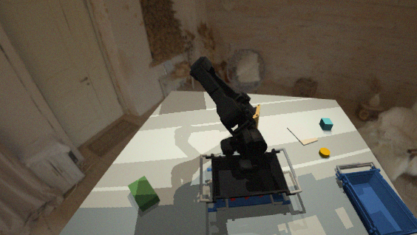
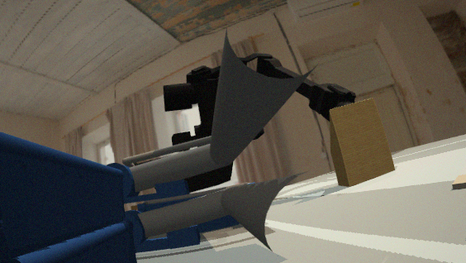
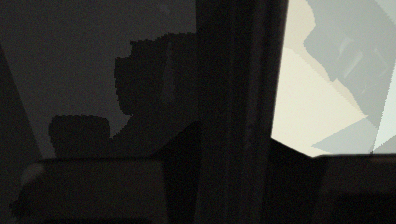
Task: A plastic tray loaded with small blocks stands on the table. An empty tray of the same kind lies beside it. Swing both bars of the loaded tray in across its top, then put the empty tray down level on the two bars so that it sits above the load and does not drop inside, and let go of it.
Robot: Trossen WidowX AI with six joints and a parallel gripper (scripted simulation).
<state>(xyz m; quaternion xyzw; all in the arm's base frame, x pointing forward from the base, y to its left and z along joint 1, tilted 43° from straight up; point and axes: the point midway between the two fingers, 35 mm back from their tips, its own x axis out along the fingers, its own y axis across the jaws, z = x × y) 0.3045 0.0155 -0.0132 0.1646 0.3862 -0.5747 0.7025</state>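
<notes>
Right now my gripper tip is 6 cm short of the black tray, 2 cm to the right of it and 3 cm below it. From my gripper tip the other things lie so: green block (20 cm ahead, 35 cm to the right, 6 cm below); yellow disc (23 cm behind, 37 cm to the left, 7 cm below); flat tan card (36 cm behind, 27 cm to the left, 8 cm below).
</notes>
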